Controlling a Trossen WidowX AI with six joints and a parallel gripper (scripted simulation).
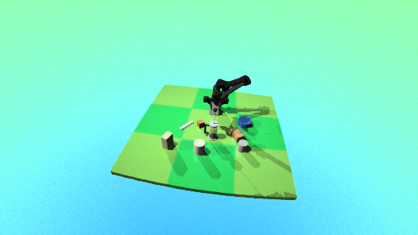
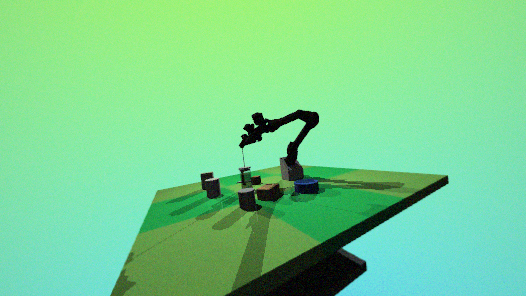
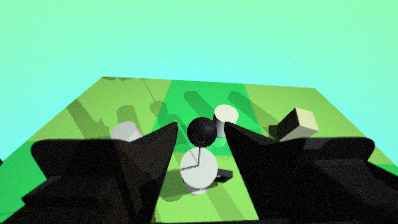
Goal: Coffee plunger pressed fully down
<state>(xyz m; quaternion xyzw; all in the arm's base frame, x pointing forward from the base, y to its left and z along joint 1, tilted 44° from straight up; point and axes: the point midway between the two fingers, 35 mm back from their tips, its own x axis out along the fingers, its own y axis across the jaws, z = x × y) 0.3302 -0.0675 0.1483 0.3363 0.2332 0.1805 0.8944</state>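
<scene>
My gripper tip is now 10 mm past the coffee press, 20 mm to the left of it and 140 mm above it. Round my gripper tip: grey cylinder (70 mm ahead, 240 mm to the left, 230 mm below); small brown cube (110 mm behind, 130 mm to the right, 240 mm below); brown box (60 mm behind, 190 mm to the left, 240 mm below).
</scene>
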